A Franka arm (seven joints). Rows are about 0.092 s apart.
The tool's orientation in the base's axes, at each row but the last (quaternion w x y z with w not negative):
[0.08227 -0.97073 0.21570 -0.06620]
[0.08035 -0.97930 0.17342 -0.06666]
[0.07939 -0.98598 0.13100 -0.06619]
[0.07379 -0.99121 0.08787 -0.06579]
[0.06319 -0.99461 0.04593 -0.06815]
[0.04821 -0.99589 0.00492 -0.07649]
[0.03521 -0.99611 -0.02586 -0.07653]
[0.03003 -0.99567 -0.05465 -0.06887]
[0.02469 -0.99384 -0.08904 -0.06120]
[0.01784 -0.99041 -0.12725 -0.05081]
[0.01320 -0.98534 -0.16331 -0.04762]
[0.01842 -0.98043 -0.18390 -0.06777]
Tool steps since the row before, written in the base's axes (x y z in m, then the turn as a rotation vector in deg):
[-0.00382 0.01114 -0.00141 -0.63 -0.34 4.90]
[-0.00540 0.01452 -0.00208 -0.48 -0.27 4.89]
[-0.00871 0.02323 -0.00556 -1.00 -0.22 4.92]
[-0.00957 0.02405 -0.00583 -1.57 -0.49 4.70]
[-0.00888 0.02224 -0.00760 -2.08 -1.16 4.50]
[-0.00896 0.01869 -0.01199 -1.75 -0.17 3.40]
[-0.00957 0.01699 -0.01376 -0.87 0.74 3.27]
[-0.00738 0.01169 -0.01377 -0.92 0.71 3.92]
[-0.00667 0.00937 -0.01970 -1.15 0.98 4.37]
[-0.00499 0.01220 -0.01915 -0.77 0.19 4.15]
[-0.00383 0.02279 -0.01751 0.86 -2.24 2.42]
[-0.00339 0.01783 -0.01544 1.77 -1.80 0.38]
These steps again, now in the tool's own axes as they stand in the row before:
[-0.00835 -0.00813 0.00221 0.04 -0.36 -4.94]
[-0.01033 -0.01131 0.00313 0.15 -0.47 -4.90]
[-0.01519 -0.01901 0.00736 -0.36 -0.40 -5.00]
[-0.01445 -0.02092 0.00758 -0.89 -0.01 -4.90]
[-0.01197 -0.02023 0.00887 -1.35 0.72 -4.85]
[-0.01100 -0.01742 0.01221 -1.21 -0.16 -3.63]
[-0.01078 -0.01656 0.01338 -0.32 -1.00 -3.30]
[-0.00798 -0.01171 0.01341 -0.28 -1.01 -3.95]
[-0.00737 -0.00966 0.01931 -0.40 -1.34 -4.41]
[-0.00376 -0.01263 0.01915 -0.26 -0.47 -4.19]
[0.00198 -0.02262 0.01803 0.33 2.37 -2.42]
[0.00110 -0.01767 0.01595 1.04 2.32 -0.26]

